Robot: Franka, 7 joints.
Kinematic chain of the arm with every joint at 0, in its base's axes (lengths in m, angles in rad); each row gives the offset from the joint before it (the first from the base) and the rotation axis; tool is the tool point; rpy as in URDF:
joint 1: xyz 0 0 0.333 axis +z
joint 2: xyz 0 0 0 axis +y
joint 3: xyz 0 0 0.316 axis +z
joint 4: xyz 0.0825 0 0 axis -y
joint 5: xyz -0.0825 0 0.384 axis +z
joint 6: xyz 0 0 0 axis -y
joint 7: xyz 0.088 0 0 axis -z
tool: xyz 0 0 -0.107 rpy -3.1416 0 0
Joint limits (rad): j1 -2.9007..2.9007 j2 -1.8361..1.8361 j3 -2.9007..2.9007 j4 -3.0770..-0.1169 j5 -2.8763..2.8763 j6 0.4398..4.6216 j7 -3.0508..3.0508
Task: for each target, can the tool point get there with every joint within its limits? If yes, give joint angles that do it. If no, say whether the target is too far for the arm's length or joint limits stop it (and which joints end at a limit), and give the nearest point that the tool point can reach.
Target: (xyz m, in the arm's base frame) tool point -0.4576 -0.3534 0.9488
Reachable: yes | joints 0.2942 -1.0395 -0.5297 -0.6625 -1.7756 2.0959 -1.9968
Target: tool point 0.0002 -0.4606 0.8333
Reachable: yes | joints 2.3182 -0.1086 2.3436 -0.8631 -0.1216 0.9888 0.5384
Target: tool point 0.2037 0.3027 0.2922
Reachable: yes | joints 1.3514 -0.1873 -0.6650 -2.7807 -1.4762 3.2300 2.5610
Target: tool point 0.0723 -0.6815 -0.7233
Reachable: no: too far | nearest point 0.0529 -0.4984 -0.3140 | short by 0.449 m
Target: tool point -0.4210 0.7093 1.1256
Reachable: no: too far | nearest point -0.3157 0.5319 0.9274 | short by 0.286 m
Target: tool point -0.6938 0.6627 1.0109
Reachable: no: too far | nearest point -0.5067 0.4839 0.8280 | short by 0.317 m
